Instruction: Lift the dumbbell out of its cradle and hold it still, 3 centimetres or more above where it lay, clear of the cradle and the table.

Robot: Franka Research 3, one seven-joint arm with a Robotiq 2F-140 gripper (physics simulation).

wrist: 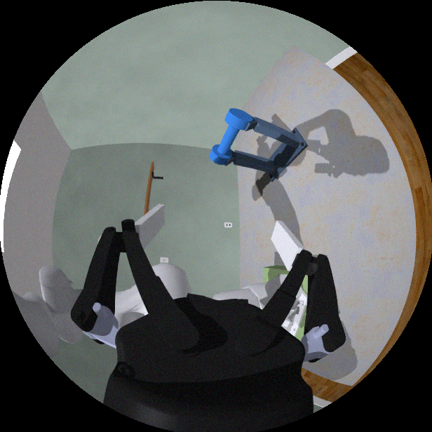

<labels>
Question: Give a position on a blue dumbbell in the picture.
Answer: At 237, 119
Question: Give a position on a cradle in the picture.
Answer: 292, 143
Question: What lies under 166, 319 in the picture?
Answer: My gripper.
</labels>
